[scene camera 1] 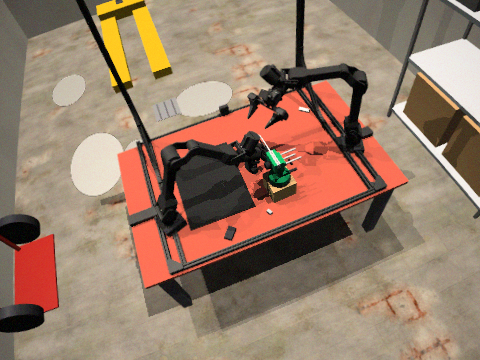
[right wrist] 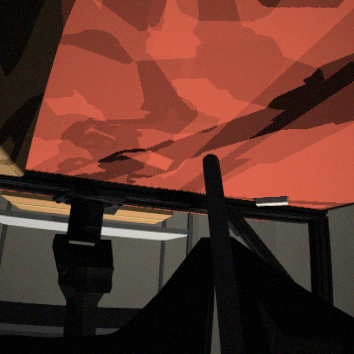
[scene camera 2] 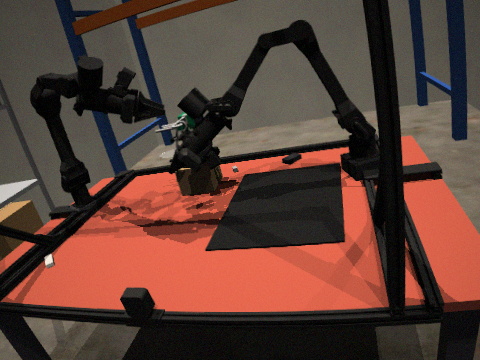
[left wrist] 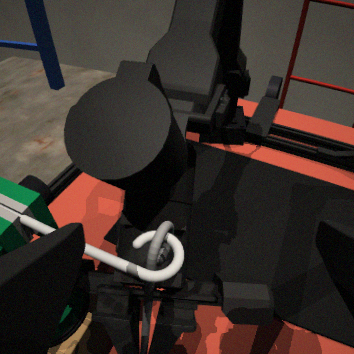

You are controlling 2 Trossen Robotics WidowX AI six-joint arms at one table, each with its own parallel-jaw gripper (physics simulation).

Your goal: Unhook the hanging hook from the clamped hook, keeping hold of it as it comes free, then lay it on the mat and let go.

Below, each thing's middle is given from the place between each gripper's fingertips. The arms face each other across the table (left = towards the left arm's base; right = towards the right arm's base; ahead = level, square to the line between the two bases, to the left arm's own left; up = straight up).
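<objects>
Counted from my right hand, the black mat (scene camera 2: 301, 206) is 300 mm to the right, 110 mm below and 40 mm behind. Going by their middles, of the things named here the black mat is the farthest from my right hand. The wooden block (scene camera 2: 205, 180) is 130 mm ahead of my right hand, 70 mm below it and 30 mm to the right of it, while the hanging hook (right wrist: 228, 315) is 50 mm above my right hand, 50 mm to the right of it and 10 mm ahead of it.
Counted from my left hand, the black mat is 28 cm below, 25 cm to the right and 2 cm behind. The wooden block is 24 cm below my left hand, 16 cm ahead of it and 2 cm to the left of it. As for the hanging hook, it is 13 cm below my left hand and 3 cm ahead of it, and going by their middles, of the things named here the hanging hook is the nearest to my left hand.
</objects>
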